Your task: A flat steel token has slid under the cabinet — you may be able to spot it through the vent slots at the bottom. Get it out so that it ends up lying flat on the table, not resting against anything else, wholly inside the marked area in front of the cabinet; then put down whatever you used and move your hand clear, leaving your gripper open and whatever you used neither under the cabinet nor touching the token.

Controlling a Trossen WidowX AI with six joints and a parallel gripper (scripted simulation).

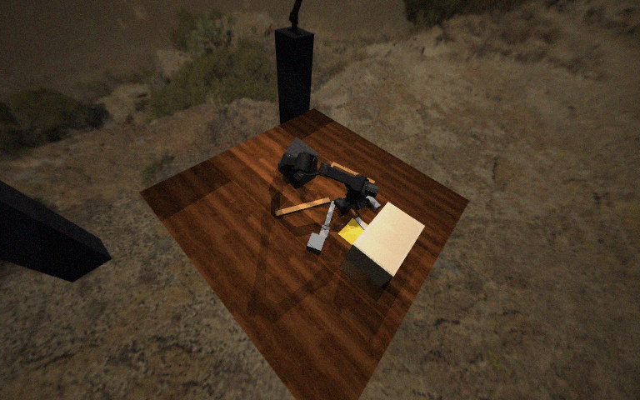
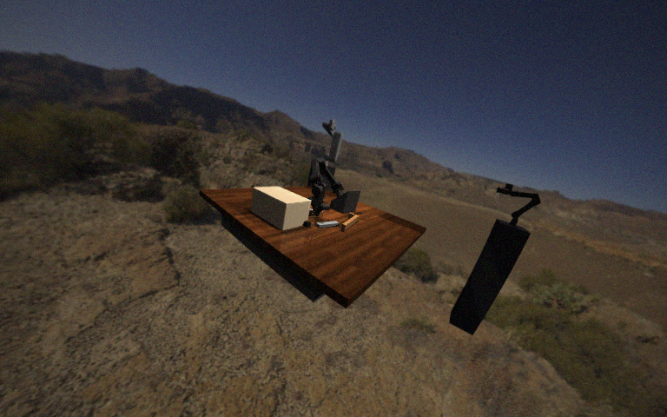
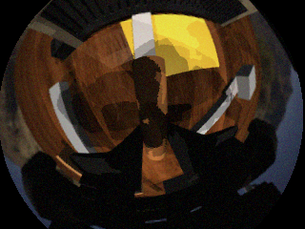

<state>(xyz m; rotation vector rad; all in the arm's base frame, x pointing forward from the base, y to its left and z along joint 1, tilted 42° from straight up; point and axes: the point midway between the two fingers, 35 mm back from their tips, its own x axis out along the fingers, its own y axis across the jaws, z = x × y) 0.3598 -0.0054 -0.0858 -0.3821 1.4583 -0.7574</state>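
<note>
Right now my gripper tip is 15 cm to the left of the grey scraper and 2 cm past it. The rest, counted from my gripper tip: wooden stick 17 cm to the right, 17 cm behind; then grey block 28 cm to the right, 2 cm ahead, 1 cm above; then grey bar 14 cm to the left, 4 cm ahead.
</note>
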